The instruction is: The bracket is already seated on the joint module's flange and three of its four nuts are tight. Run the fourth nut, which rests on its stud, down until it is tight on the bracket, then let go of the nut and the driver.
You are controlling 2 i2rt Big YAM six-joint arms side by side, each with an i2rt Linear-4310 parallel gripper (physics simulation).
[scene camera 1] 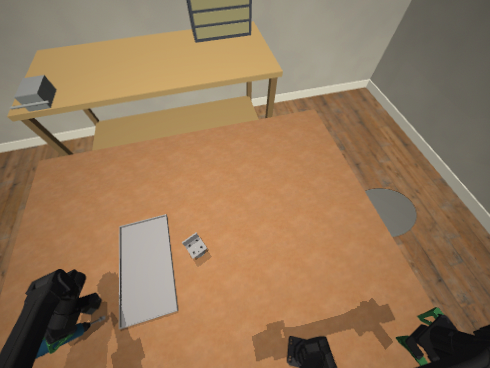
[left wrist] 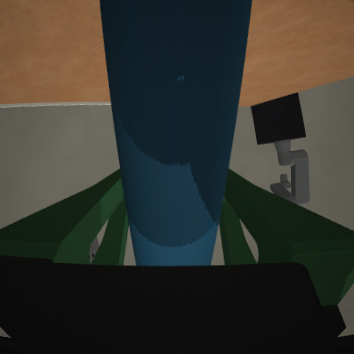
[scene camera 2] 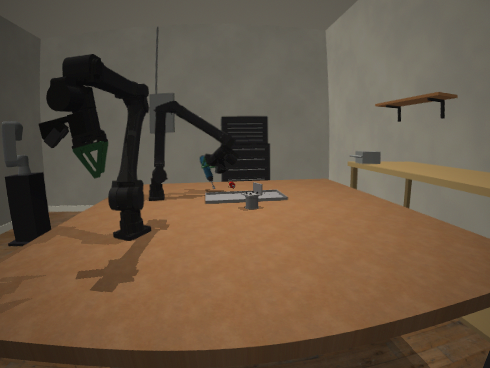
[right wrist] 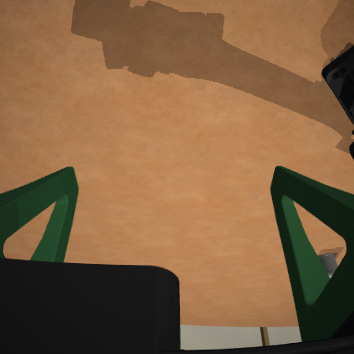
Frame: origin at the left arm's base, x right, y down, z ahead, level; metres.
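Where they show: left gripper, fingertip midpoint: [scene camera 1: 49, 347] [left wrist: 173, 177] [scene camera 2: 204, 167]; right gripper, fingertip midpoint: [scene camera 1: 408, 328] [scene camera 2: 99, 175] [right wrist: 174, 177]; left arm's base, origin of the base link: [scene camera 2: 156, 198]; right arm's base, origin of the base link: [scene camera 1: 304, 353] [scene camera 2: 132, 233].
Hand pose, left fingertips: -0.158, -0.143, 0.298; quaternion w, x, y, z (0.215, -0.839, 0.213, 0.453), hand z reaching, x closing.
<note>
Things, the pixels of their centre, and the offset from my left fingertips, as dx, dy, dz. Level surfaces: height alone.
- grey bracket, body centre: [scene camera 1: 194, 245] [scene camera 2: 251, 190] +0.511, +0.061, +0.146
- small grey joint module, body centre: [right wrist: 327, 269] [scene camera 2: 251, 199] +0.511, +0.106, +0.146
- blue driver, body centre: [left wrist: 175, 105] [scene camera 1: 66, 336] [scene camera 2: 207, 172] +0.035, +0.024, +0.015
- shallow white tray, body centre: [scene camera 1: 146, 264] [scene camera 2: 244, 196] +0.285, +0.135, +0.175
- small red thing, body centre: [scene camera 2: 232, 185] -0.036, +0.126, +0.185
- table, its level: dy +0.143
The grey bracket [scene camera 1: 196, 246] [scene camera 2: 258, 188] sits on the small grey joint module [scene camera 2: 251, 201] [right wrist: 328, 262]. Dark spots show on its plate in scene camera 1; the nuts are too small to tell how far down each stands. My left gripper [scene camera 1: 56, 345] [scene camera 2: 204, 164] [left wrist: 173, 177] is shut on the blue driver [scene camera 1: 76, 332] [scene camera 2: 207, 173] [left wrist: 175, 125]. The driver slants down with its metal tip toward the tray, away from the bracket. My right gripper [scene camera 1: 411, 327] [scene camera 2: 95, 161] [right wrist: 174, 177] is open and empty, high above the table, far from the bracket.
A shallow white tray [scene camera 1: 173, 270] [scene camera 2: 210, 201] lies beside the joint module. A small red thing [scene camera 2: 231, 184] shows behind the tray in scene camera 2. The right arm's base [scene camera 1: 310, 352] [scene camera 2: 132, 231] stands on the table [scene camera 1: 250, 200]. A wooden bench [scene camera 1: 150, 65] stands beyond it.
</note>
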